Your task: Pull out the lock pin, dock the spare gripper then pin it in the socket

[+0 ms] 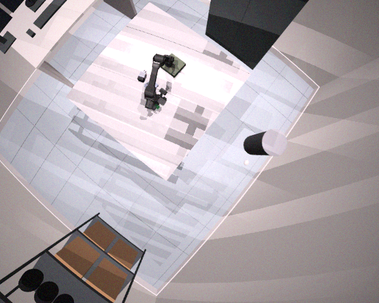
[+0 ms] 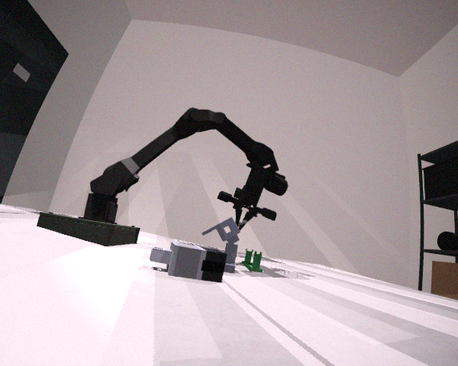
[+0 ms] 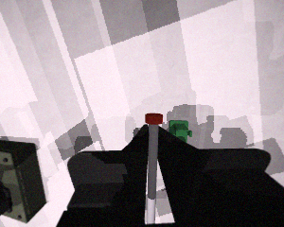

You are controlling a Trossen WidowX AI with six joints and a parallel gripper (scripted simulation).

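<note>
My gripper tip is now 7 cm to the left of the green stand, 7 cm above it and 6 cm short of it. From my gripper tip the other things lie so: spare gripper (34 cm to the right, 7 cm below, 4 cm behind); then mount socket (20 cm to the right, 4 cm below, 2 cm behind).
</note>
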